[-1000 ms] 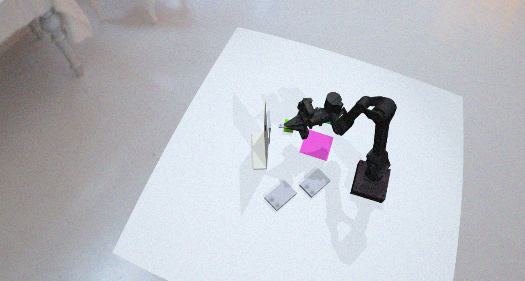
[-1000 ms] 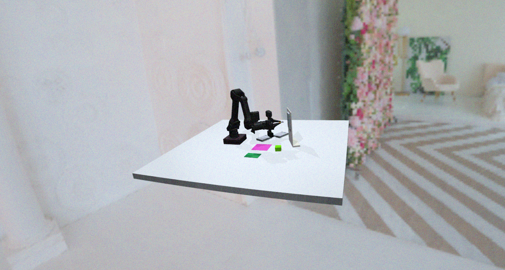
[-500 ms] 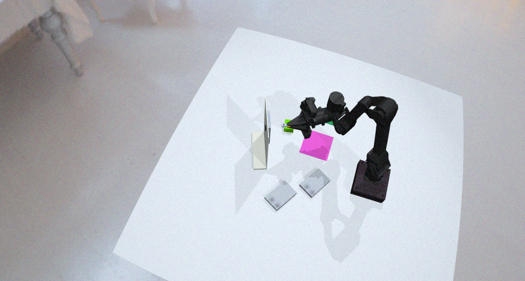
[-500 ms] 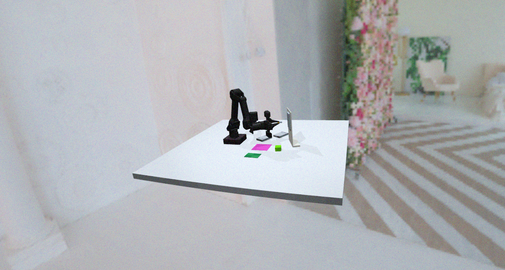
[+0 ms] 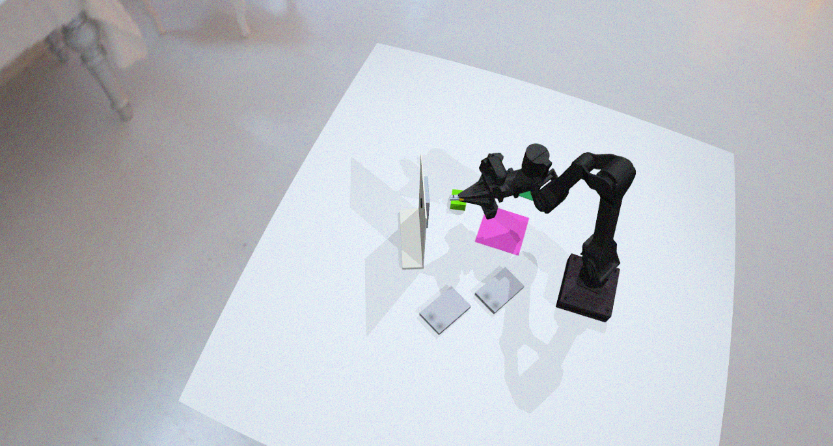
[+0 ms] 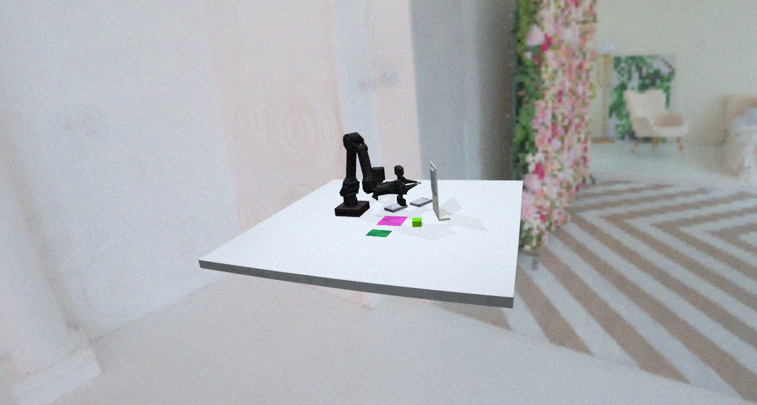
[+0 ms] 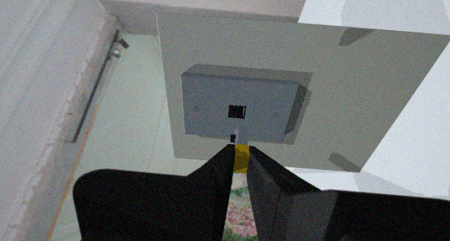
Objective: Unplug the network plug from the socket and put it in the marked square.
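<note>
Right now the magenta square is 110 mm behind my gripper tip, 70 mm to the right of it and 180 mm below it. Round my gripper tip: socket panel: 70 mm ahead, 60 mm to the left, 60 mm below; then bright green cube: 30 mm ahead, 90 mm to the right, 160 mm below; then network plug: right at my gripper tip.
</note>
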